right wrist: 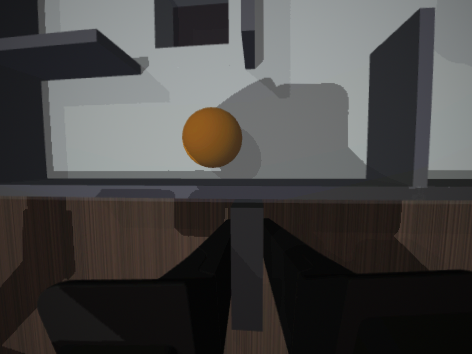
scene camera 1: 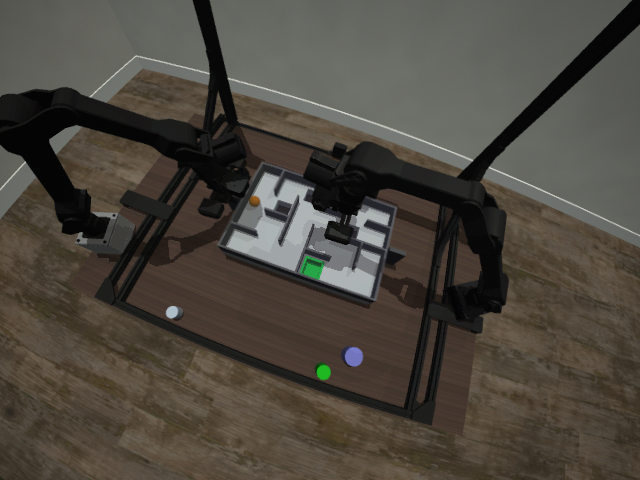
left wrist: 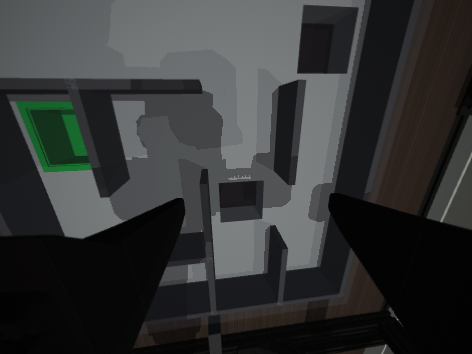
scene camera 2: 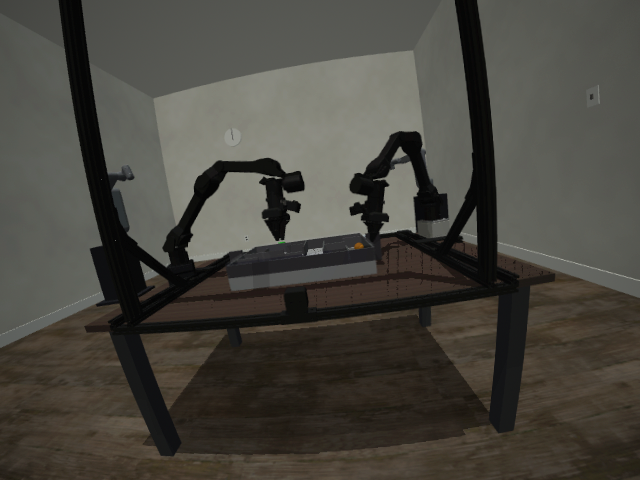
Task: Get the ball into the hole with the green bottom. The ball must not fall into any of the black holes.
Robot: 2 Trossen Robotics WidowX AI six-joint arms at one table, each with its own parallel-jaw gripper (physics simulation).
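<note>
The orange ball (scene camera 1: 254, 200) (scene camera 2: 358, 246) (right wrist: 212, 137) rests on the white maze floor beside the end wall at the right gripper. The grey-walled maze box (scene camera 1: 258, 261) (scene camera 2: 305, 262) (right wrist: 310, 192) has a green-bottomed hole (scene camera 1: 312, 267) (left wrist: 76, 135) near its opposite half. A black hole (right wrist: 200, 25) (scene camera 1: 283, 207) lies close to the ball; another black hole (left wrist: 241, 201) shows in the left wrist view. My right gripper (right wrist: 247, 226) (scene camera 2: 374, 238) is shut on the maze's grey handle (right wrist: 247, 270). My left gripper (left wrist: 255, 202) (scene camera 2: 279, 239) is open and empty above the maze.
The maze's other handle (scene camera 1: 396, 256) (left wrist: 214, 327) sticks out at the far end from the ball. A white cylinder (scene camera 1: 174, 312), a green disc (scene camera 1: 323, 372) and a purple disc (scene camera 1: 353, 356) stand on the table. Black frame posts rise around the table.
</note>
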